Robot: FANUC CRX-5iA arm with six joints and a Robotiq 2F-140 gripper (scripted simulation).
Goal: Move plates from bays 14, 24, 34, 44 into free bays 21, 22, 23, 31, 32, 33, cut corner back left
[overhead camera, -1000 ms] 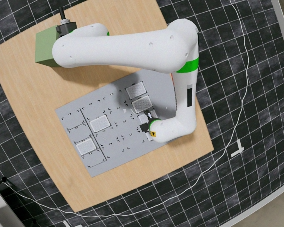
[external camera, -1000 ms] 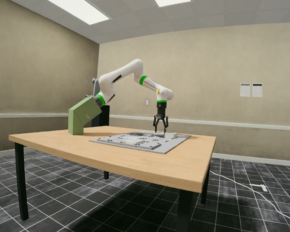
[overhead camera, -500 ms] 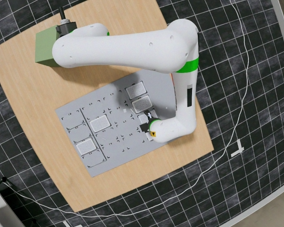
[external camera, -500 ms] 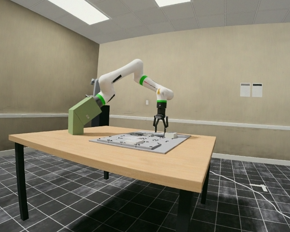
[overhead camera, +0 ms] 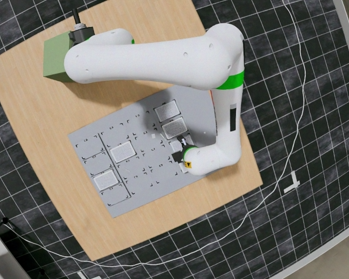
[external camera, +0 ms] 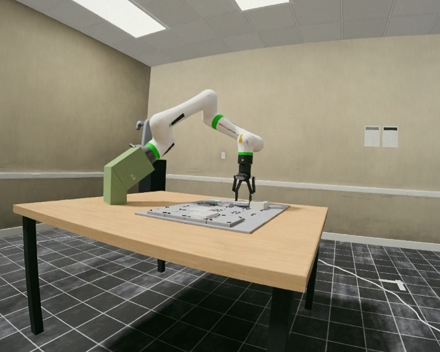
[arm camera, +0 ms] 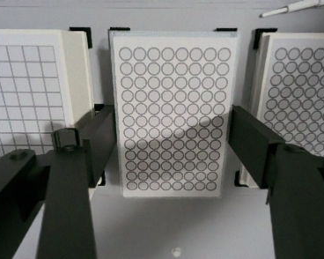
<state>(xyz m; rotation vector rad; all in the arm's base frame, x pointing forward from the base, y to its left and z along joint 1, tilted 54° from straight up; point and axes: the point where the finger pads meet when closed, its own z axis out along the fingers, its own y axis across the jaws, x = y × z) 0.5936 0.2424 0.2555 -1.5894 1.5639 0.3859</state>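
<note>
The white block lies 11 cm ahead of my hand, 2 cm to the left of it and 2 cm below it. Also, from my hand: sealed plate 21 cm behind, 4 cm to the right, 4 cm below.
</note>
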